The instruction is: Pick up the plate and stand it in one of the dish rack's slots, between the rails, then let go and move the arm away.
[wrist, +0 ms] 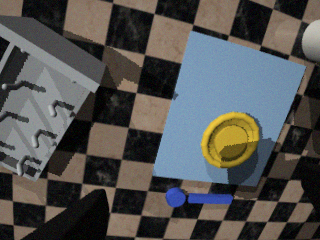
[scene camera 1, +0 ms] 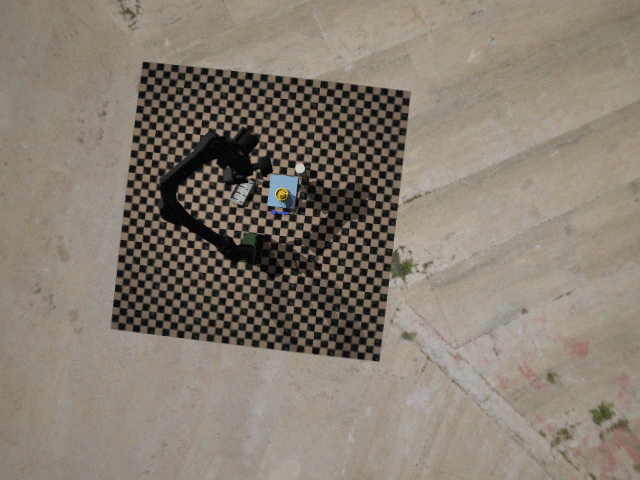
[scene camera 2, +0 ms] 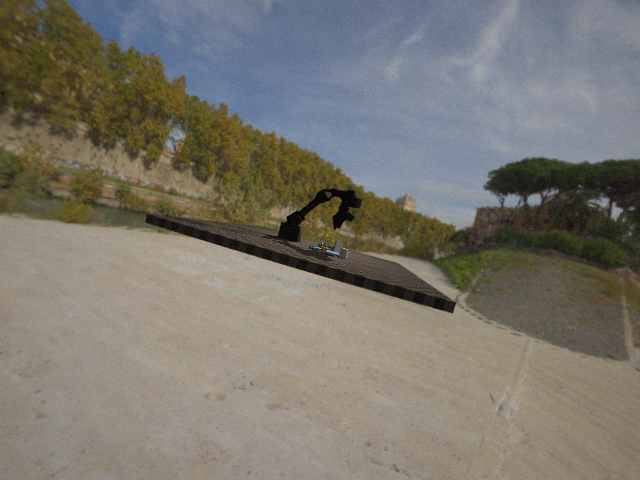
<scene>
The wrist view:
gripper
yellow plate
grey dish rack
blue spoon
light blue mat
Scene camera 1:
gripper
</scene>
